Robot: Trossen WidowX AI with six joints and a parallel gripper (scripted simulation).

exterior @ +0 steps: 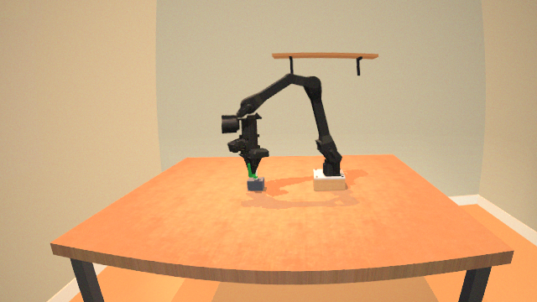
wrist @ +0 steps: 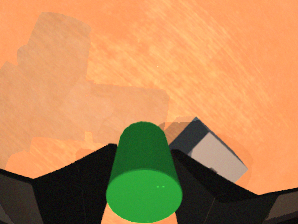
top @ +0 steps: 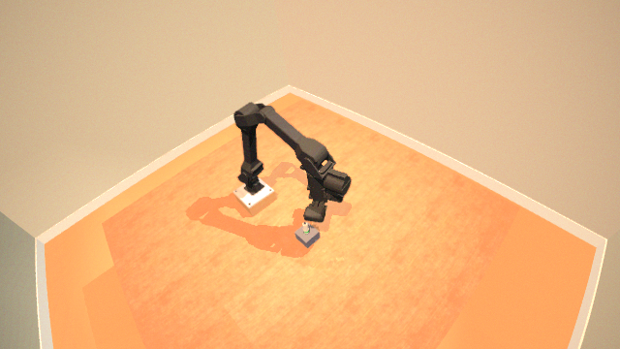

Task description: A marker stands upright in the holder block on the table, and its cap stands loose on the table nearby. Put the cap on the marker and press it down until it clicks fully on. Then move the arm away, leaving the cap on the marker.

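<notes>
Now: gripper tip 10 mm past the holder block, 70 mm to the left of it and 60 mm above it. From my gripper tip the other things lie so: green cap (10 mm above).
</notes>
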